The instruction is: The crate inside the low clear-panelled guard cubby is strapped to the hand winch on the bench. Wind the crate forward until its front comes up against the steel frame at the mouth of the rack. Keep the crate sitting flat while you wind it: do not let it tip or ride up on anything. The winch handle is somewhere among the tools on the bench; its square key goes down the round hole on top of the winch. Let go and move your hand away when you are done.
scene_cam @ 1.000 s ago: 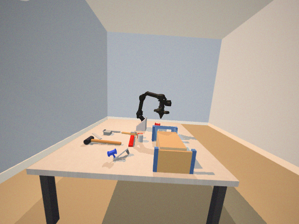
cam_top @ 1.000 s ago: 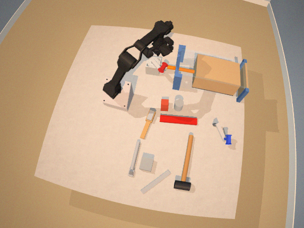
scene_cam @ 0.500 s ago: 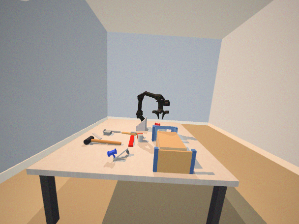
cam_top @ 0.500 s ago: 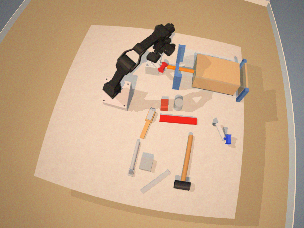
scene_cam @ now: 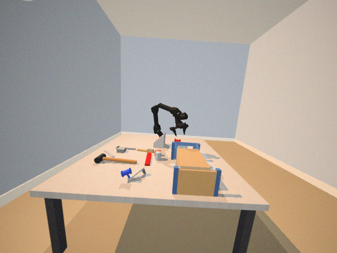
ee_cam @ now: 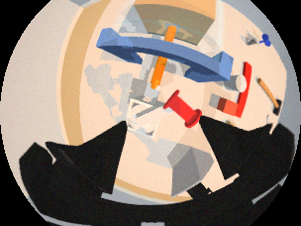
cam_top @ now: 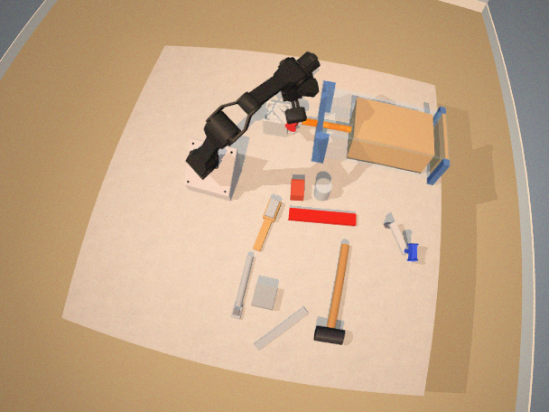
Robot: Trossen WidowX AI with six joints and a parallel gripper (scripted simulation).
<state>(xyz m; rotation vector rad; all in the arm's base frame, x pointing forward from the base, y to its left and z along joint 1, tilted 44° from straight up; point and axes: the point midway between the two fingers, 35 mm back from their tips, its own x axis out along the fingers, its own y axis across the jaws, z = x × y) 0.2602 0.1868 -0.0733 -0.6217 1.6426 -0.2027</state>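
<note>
My gripper tip is 70 mm above the red knob, 30 mm to the left of it and 10 mm short of it. Round my gripper tip: winch (170 mm below, 80 mm behind, 40 mm to the left); blue frame (100 mm below, 100 mm ahead, 40 mm to the left); red bar (300 mm to the right, 200 mm below, 150 mm ahead).
</note>
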